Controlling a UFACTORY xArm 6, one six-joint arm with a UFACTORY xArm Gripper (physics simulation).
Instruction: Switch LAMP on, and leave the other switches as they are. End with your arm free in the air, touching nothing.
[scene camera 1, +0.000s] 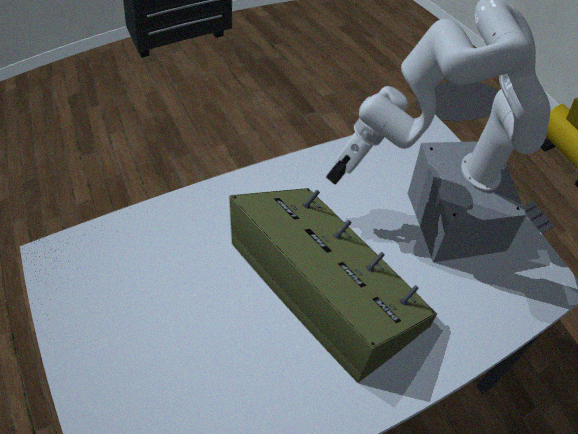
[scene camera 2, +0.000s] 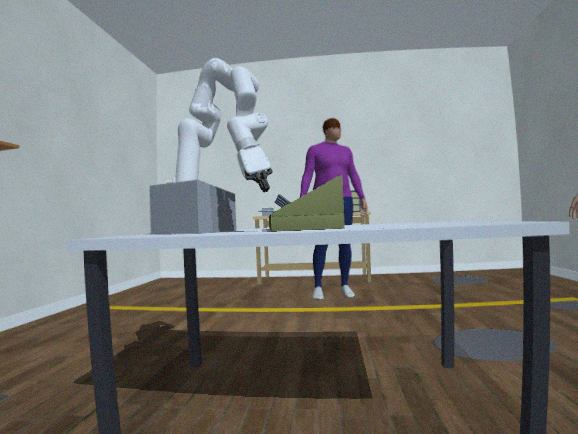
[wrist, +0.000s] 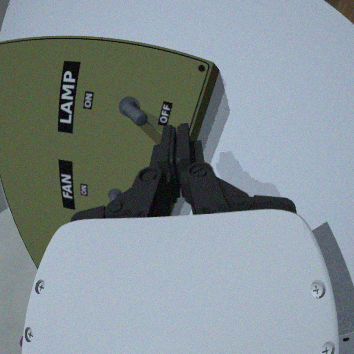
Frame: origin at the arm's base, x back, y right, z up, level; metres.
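Where they show: gripper, between the fingertips: (scene camera 1: 331, 179) (scene camera 2: 266, 190) (wrist: 178, 142); arm's base, origin of its link: (scene camera 1: 481, 172) (scene camera 2: 185, 189).
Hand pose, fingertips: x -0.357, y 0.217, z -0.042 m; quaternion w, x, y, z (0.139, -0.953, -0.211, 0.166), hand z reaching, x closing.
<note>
Each offset is from my fingertips to the centre of the thing. "*": to the spot under its first point.
The green sloped panel {dz -0.080, dx -0.137, dy -0.188 m} (scene camera 1: 270, 235) (scene camera 2: 320, 205) (wrist: 30, 135) carries four grey levers in a row. The LAMP lever {dz -0.031, dx -0.058, dy -0.003 m} (scene camera 1: 312, 198) (wrist: 134, 111) leans toward its OFF label {* dz -0.069, dx -0.040, dy -0.001 m} (wrist: 165, 113), away from its ON label {* dz -0.030, dx -0.116, dy -0.007 m} (wrist: 88, 100). The FAN lever {dz -0.031, dx -0.050, dy -0.122 m} (scene camera 1: 343, 229) (wrist: 114, 194), PUMP lever {dz -0.031, dx -0.042, dy -0.242 m} (scene camera 1: 376, 262) and DRIVE lever {dz -0.031, dx -0.035, dy -0.362 m} (scene camera 1: 409, 295) lean the same way in scene camera 1. My gripper (scene camera 1: 332, 179) (scene camera 2: 266, 190) (wrist: 178, 142) is shut and empty. It hangs in the air above the panel's OFF side, apart from the LAMP lever. The FAN lever is partly hidden behind the gripper in the wrist view.
The panel stands on the white table (scene camera 1: 140, 310) (scene camera 2: 425, 230). The arm's grey base block (scene camera 1: 480, 235) (scene camera 2: 174, 207) stands beside the levers' side of the panel. A person in purple (scene camera 2: 331, 160) stands beyond the table. A dark drawer cabinet (scene camera 1: 175, 32) stands at the back.
</note>
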